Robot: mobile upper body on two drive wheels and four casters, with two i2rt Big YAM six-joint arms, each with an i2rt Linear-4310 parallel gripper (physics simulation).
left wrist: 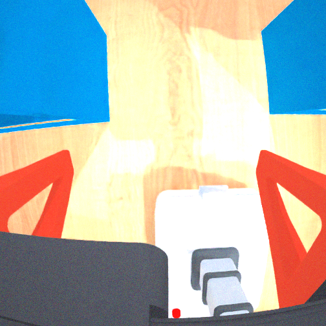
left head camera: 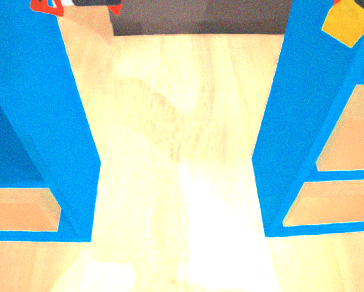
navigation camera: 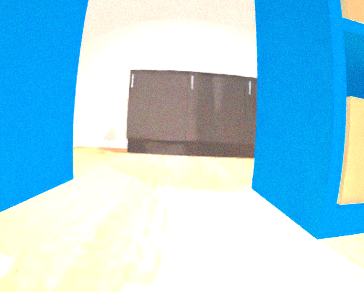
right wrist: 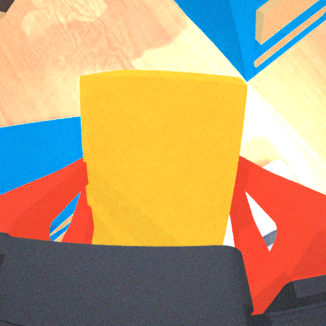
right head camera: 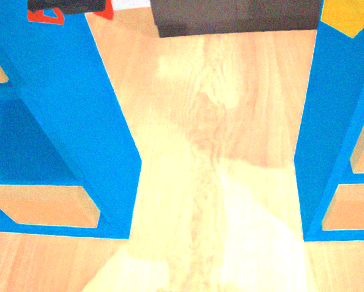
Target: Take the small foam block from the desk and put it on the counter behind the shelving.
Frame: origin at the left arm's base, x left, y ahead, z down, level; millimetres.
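Seen in the pictures: left gripper, fingertip midpoint: (left head camera: 89, 12) (right head camera: 87, 19); right gripper, fingertip midpoint: (left head camera: 350, 17) (right head camera: 353, 5).
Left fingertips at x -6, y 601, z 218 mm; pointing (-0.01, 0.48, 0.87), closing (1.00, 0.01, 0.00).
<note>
Offsets run from my left fingertips to a thing's top centre. "pt": to the spot under its first point.
The yellow foam block @(pt dy -43, dx -422, dz -15 mm) (left head camera: 347, 24) (right head camera: 344, 15) (right wrist: 162, 150) is held upright between the red fingers of my right gripper (right wrist: 162, 162), which is shut on it. My left gripper (left head camera: 82, 4) (right head camera: 75, 7) (left wrist: 164, 160) is open and empty, its red fingers wide apart. The dark counter (left head camera: 200, 17) (right head camera: 235, 17) (navigation camera: 192, 107) stands ahead against the wall, beyond the gap between two blue shelving units. Its front has upright handles; its top surface is not visible. The desk does not show in these views.
The left shelving unit (left head camera: 70, 150) (right head camera: 105, 165) (left wrist: 55, 65) (navigation camera: 37, 100) and the right shelving unit (left head camera: 280, 150) (right head camera: 312, 150) (left wrist: 295, 70) (navigation camera: 295, 110) flank the wooden floor passage. Cardboard boxes @(pt dy +69, dx +459, dz +903 mm) (left head camera: 30, 210) (right head camera: 55, 207) (navigation camera: 352, 155) sit on their shelves. My white base (left wrist: 175, 215) is below.
</note>
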